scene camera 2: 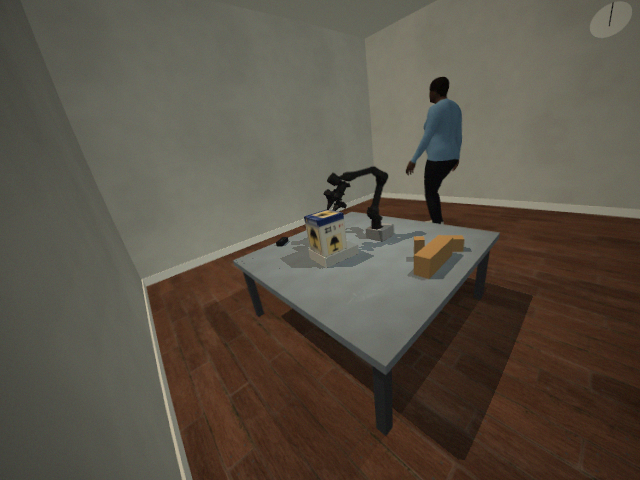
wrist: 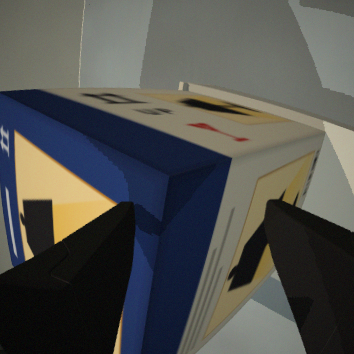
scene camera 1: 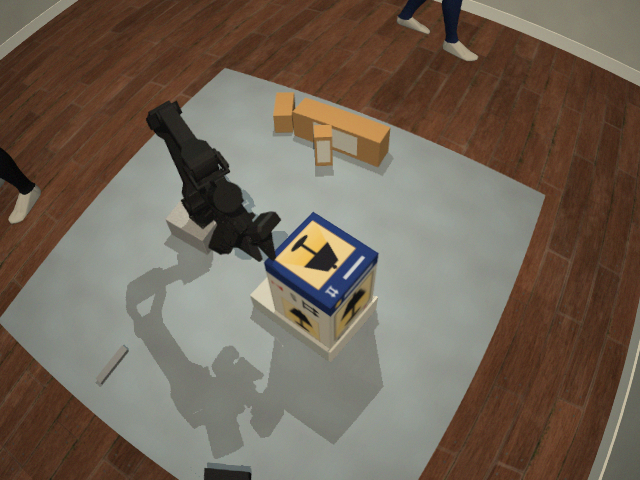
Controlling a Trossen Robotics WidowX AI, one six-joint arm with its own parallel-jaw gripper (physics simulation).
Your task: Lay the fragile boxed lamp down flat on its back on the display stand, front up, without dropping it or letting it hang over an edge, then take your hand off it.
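Where they show: gripper, fingertip midpoint: (scene camera 2: 329, 211) (wrist: 200, 213) (scene camera 1: 267, 259); arm's base, link origin: (scene camera 2: 376, 227) (scene camera 1: 203, 215).
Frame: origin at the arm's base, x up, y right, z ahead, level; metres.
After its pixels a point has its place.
The boxed lamp (scene camera 1: 320, 258) {x 0.211, y -0.008, z 0.428 m} (scene camera 2: 325, 235) {x 0.115, y -0.094, z 0.481 m} (wrist: 195, 130) {x 0.155, y 0.073, z 0.376 m} lies on the display stand (scene camera 1: 262, 297) {x -0.015, y 0.070, z 0.296 m} (scene camera 2: 338, 257) {x -0.043, y -0.108, z 0.421 m} (wrist: 342, 142) {x -0.015, y 0.070, z 0.323 m}, its blue face with the large lamp picture up. It looks level. Stand surface shows beside its base at the left in scene camera 1; the base sits close to the near rims. The far side of the base is hidden there. My gripper (scene camera 1: 267, 257) {x 0.197, y 0.060, z 0.338 m} (scene camera 2: 337, 207) {x 0.197, y 0.060, z 0.338 m} (wrist: 200, 213) {x 0.197, y 0.060, z 0.338 m} is open, with nothing gripped, at the box's upper left corner in scene camera 1. In the wrist view the fingers appear either side of a blue edge; contact is unclear.
A long orange box (scene camera 1: 341, 129) {x 0.030, y -0.473, z 0.106 m} (scene camera 2: 434, 255) {x 0.028, y -0.566, z 0.164 m} and two small ones (scene camera 1: 283, 112) {x 0.003, y -0.441, z -0.107 m} (scene camera 1: 323, 145) {x 0.016, y -0.397, z 0.100 m} stand on the table (scene camera 1: 439, 232) {x -0.077, y -0.419, z 0.514 m} (scene camera 2: 336, 299) {x -0.077, y -0.398, z 0.643 m}. A thin grey bar (scene camera 1: 112, 365) {x -0.065, y 0.492, z 0.104 m} and a black object (scene camera 1: 227, 473) {x -0.042, y 0.474, z 0.543 m} (scene camera 2: 281, 241) {x -0.042, y 0.450, z 0.570 m} lie elsewhere. A person (scene camera 2: 443, 129) stands beyond the table.
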